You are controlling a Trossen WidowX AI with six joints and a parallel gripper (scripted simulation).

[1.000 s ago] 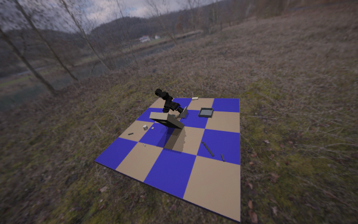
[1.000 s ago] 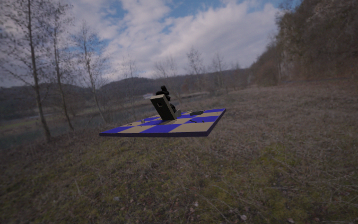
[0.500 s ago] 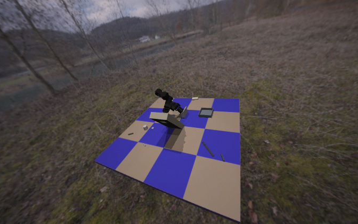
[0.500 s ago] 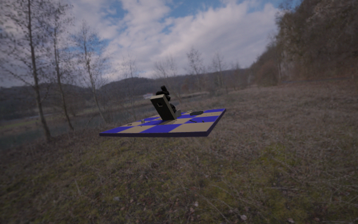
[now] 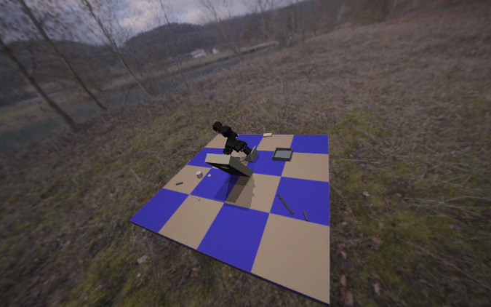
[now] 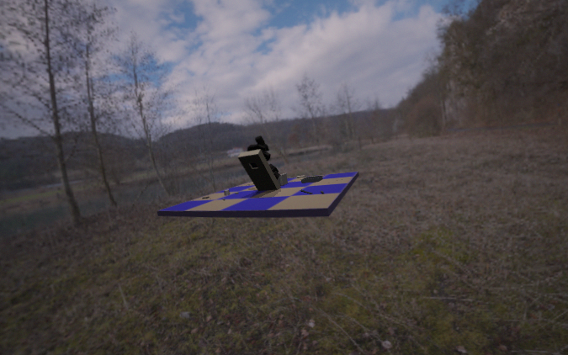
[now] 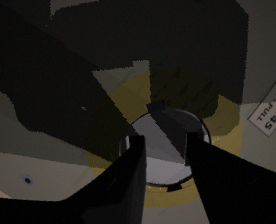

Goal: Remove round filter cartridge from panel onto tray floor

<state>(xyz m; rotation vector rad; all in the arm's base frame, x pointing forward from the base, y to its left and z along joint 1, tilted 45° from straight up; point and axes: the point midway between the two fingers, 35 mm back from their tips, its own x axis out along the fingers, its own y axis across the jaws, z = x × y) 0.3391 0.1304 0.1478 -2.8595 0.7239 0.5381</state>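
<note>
Now: gripper tip 10 mm short of the round grey filter cartridge and 10 mm above it. From my gripper tip the other things lie so: square grey tray (420 mm behind, 300 mm to the left, 240 mm below); then tan service panel (40 mm behind, 80 mm below).
</note>
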